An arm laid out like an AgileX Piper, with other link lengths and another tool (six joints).
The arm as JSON. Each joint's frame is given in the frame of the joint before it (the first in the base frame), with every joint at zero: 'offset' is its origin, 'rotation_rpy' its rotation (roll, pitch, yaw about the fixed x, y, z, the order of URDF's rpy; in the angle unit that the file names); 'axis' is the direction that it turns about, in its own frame. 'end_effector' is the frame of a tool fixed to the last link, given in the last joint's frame.
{
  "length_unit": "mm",
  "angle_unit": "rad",
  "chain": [
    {
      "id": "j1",
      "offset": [
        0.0,
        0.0,
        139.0
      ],
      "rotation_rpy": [
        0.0,
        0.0,
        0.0
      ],
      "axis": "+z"
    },
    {
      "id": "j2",
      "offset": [
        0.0,
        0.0,
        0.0
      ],
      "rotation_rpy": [
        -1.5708,
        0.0,
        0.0
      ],
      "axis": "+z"
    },
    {
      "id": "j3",
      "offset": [
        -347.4,
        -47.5,
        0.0
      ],
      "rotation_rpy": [
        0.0,
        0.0,
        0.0
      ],
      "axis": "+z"
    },
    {
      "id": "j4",
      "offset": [
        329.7,
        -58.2,
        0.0
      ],
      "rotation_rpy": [
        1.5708,
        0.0,
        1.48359
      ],
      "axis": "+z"
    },
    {
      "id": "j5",
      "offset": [
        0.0,
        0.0,
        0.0
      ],
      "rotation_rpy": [
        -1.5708,
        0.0,
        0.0
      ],
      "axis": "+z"
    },
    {
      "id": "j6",
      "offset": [
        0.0,
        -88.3,
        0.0
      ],
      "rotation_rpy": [
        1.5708,
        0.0,
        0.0
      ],
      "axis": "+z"
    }
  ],
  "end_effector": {
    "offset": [
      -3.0,
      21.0,
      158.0
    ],
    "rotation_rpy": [
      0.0,
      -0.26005,
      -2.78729
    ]
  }
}
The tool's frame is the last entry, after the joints.
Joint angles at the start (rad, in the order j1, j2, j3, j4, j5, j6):
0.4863 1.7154 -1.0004 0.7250 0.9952 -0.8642
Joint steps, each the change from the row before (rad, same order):
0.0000 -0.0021 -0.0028 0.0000 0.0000 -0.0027
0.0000 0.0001 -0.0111 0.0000 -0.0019 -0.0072
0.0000 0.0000 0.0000 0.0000 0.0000 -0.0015
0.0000 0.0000 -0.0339 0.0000 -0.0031 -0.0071
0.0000 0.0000 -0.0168 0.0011 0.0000 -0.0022
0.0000 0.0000 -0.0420 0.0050 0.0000 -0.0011
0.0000 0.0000 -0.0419 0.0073 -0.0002 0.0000
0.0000 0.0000 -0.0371 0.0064 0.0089 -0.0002
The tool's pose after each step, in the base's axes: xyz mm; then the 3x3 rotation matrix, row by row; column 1 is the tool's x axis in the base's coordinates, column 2 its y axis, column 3 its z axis. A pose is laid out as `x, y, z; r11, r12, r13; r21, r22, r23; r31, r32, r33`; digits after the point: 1 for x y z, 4 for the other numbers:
278.3, 321.3, 112.3; 0.7730, 0.4880, -0.4054; 0.6278, -0.6801, 0.3785; -0.0910, -0.5471, -0.8321
282.2, 323.1, 115.5; 0.7712, 0.4996, -0.3946; 0.6322, -0.6741, 0.3820; -0.0752, -0.5440, -0.8357
282.2, 323.1, 115.5; 0.7704, 0.5009, -0.3944; 0.6332, -0.6733, 0.3817; -0.0744, -0.5438, -0.8359
293.5, 328.8, 125.8; 0.7698, 0.5233, -0.3655; 0.6373, -0.6620, 0.3945; -0.0355, -0.5366, -0.8431
298.6, 331.6, 131.3; 0.7694, 0.5325, -0.3528; 0.6385, -0.6565, 0.4016; -0.0177, -0.5343, -0.8451
311.1, 339.1, 145.8; 0.7704, 0.5504, -0.3218; 0.6371, -0.6449, 0.4222; 0.0248, -0.5303, -0.8475
323.1, 346.6, 161.2; 0.7711, 0.5662, -0.2913; 0.6332, -0.6335, 0.4447; 0.0672, -0.5273, -0.8470
331.0, 352.7, 175.5; 0.7674, 0.5801, -0.2729; 0.6335, -0.6205, 0.4623; 0.0988, -0.5276, -0.8437

